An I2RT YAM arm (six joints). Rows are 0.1 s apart.
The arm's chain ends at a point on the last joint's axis. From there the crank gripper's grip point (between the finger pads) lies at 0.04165 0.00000 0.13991 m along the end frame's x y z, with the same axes.
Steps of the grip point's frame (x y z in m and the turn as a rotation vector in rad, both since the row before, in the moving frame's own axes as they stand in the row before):
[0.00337, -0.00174, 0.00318, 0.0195, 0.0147, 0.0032]
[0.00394, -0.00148, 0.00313, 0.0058, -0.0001, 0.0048]
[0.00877, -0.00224, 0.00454, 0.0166, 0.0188, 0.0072]
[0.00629, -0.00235, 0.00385, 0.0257, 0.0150, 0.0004]
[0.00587, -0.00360, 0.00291, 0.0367, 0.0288, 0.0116]
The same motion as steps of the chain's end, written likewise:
[0.00131, 0.00085, 0.00383, 0.0195, 0.0147, 0.0032]
[0.00395, -0.00087, 0.00313, 0.0058, -0.0001, 0.0048]
[0.00614, -0.00023, 0.00536, 0.0166, 0.0188, 0.0072]
[0.00420, 0.00122, 0.00454, 0.0257, 0.0150, 0.0004]
[0.00183, 0.00100, 0.00425, 0.0367, 0.0288, 0.0116]

